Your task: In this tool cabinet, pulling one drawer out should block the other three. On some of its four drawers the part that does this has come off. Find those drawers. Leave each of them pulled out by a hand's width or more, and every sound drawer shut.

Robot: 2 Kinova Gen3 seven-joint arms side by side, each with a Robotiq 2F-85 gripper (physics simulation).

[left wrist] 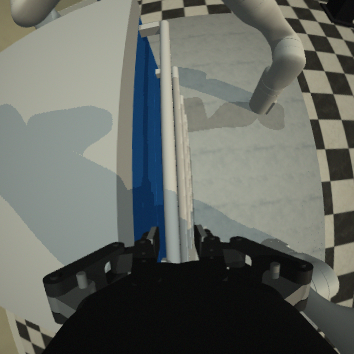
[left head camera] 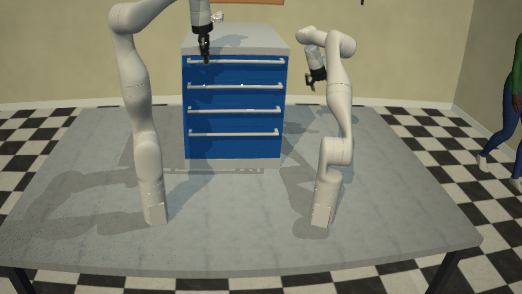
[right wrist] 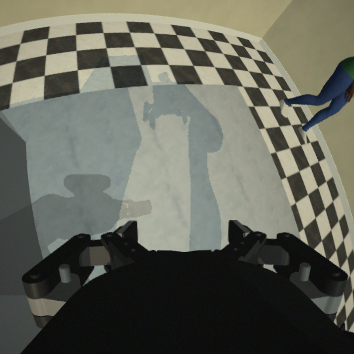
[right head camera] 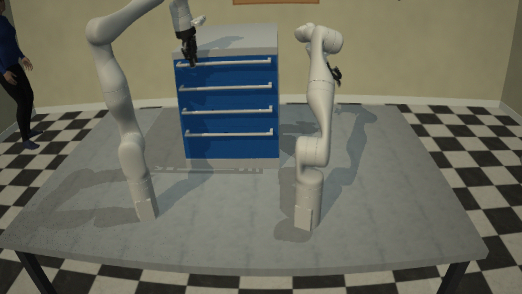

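Observation:
The tool cabinet [left head camera: 260,37] [right head camera: 255,37] [left wrist: 60,80] has four blue drawers, whose fronts look flush and shut in both head views. They carry a top handle [left head camera: 250,62] [right head camera: 240,62] [left wrist: 168,125], a second handle [left head camera: 230,86] [right head camera: 225,88], a third handle [left head camera: 235,110] [right head camera: 227,111] and a bottom handle [left head camera: 232,133] [right head camera: 230,134]. My left gripper [left head camera: 205,59] [right head camera: 192,61] [left wrist: 176,234] is open at the left part of the top handle, its fingers apart on either side of the bar. My right gripper [left head camera: 310,86] [right head camera: 338,77] [right wrist: 182,230] is open and empty, right of the cabinet.
The cabinet stands at the back of a grey table [left head camera: 225,240] [right head camera: 225,235] [left wrist: 240,165] [right wrist: 165,200]. Both arms are mounted nearer the table's front edge. A person [left head camera: 510,110] [right wrist: 327,92] stands beyond the table at the right; another person [right head camera: 17,75] stands at the left.

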